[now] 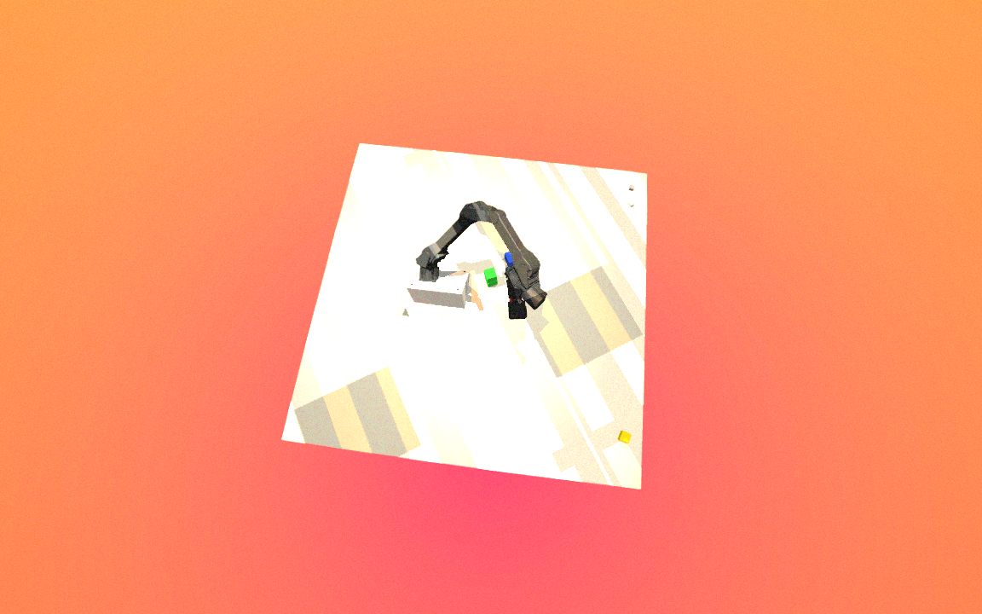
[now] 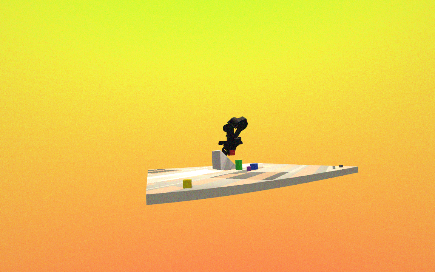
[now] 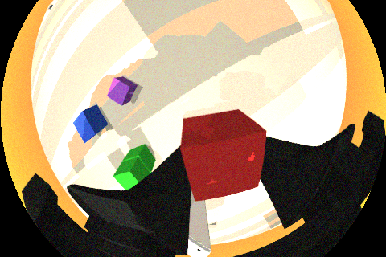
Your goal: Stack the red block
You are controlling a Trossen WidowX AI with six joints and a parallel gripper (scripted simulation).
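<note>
Now: gripper tip 2 cm past the blue block, 21 cm to the right of it and 10 cm above it. From my gripper tip the other things lie so: yellow block 42 cm ahead, 45 cm to the right, 11 cm below; red block 1 cm above; purple block 3 cm ahead, 13 cm to the left, 11 cm below.
</note>
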